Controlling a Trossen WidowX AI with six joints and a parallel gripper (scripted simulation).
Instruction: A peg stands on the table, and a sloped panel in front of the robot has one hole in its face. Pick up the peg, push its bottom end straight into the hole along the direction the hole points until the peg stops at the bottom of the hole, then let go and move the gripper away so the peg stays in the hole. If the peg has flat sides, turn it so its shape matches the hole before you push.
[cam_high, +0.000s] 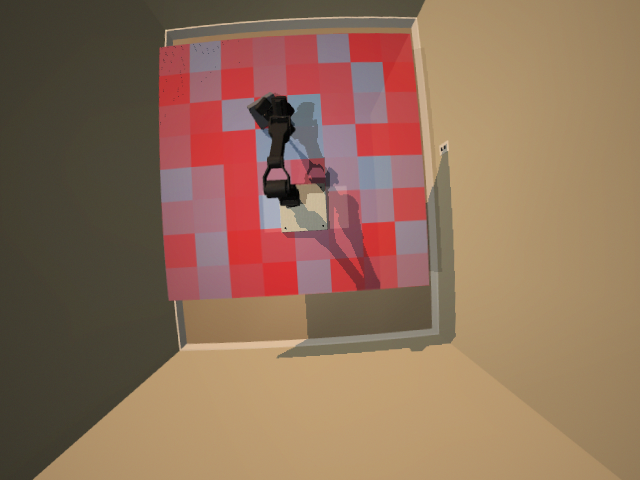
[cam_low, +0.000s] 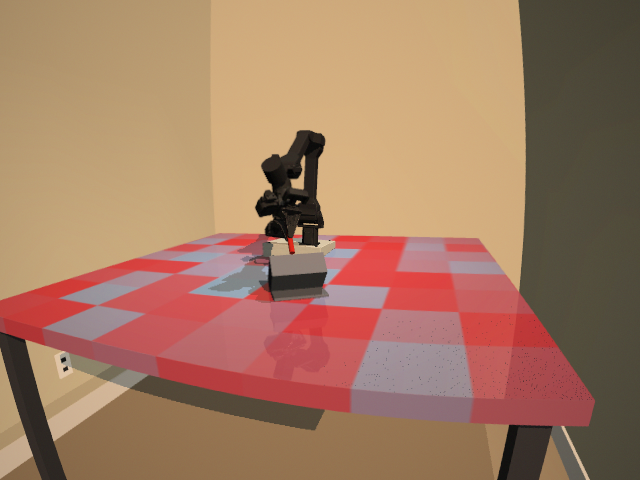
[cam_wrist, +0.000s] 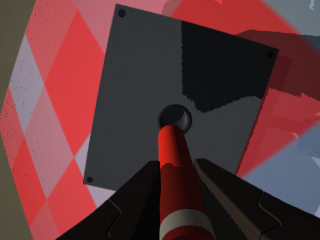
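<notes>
Now: the dark sloped panel 80 mm below my gripper tip, 60 mm ahead of it and 30 mm to the left of it. Also, from my gripper tip: red peg (10 mm behind, 10 mm above).
</notes>
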